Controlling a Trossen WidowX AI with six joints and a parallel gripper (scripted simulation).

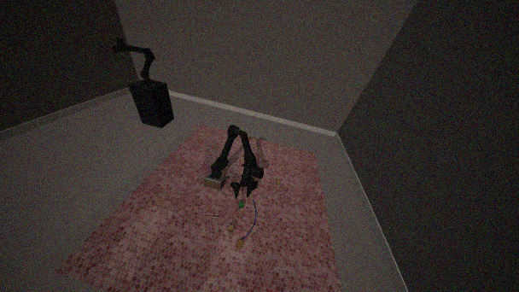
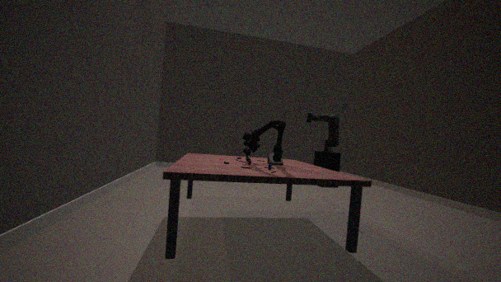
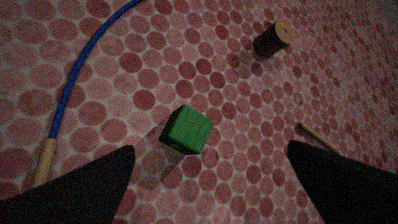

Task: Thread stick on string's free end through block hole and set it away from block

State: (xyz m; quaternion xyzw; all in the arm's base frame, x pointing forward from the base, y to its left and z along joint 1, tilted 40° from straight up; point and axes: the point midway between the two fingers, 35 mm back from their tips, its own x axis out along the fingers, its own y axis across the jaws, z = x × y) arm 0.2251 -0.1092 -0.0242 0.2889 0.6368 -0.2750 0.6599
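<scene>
Right now my gripper tip is 10 mm short of the green block, 20 mm to the left of it and 50 mm above it. Round my gripper tip: wooden spool: 20 mm behind, 180 mm to the right, 50 mm below; then loose stick: 160 mm behind, 130 mm to the right, 60 mm below; then thin wooden stick: 60 mm ahead, 60 mm to the left, 60 mm below.
</scene>
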